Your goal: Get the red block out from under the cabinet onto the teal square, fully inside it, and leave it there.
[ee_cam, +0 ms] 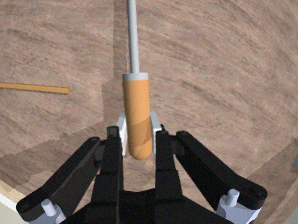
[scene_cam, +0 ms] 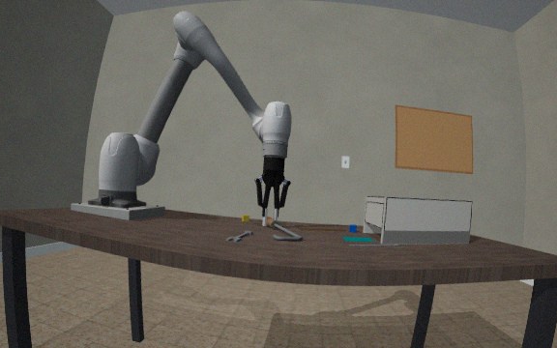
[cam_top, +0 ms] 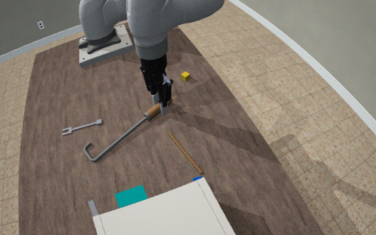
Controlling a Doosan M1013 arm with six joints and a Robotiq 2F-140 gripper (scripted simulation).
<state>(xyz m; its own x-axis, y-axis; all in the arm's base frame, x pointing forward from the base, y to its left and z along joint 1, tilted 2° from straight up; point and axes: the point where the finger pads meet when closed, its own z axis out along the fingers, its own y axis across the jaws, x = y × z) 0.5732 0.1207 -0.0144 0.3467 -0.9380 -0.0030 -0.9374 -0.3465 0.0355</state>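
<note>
The thin wooden stick lies 19 cm ahead of my hand and 3 cm below it. From my hand the other things lie so: yellow block: 15 cm to the left, 11 cm behind, 2 cm below; hook tool: 14 cm to the right, 2 cm below, 2 cm ahead; grey wrench: 30 cm to the right, 6 cm behind, 3 cm below.
</note>
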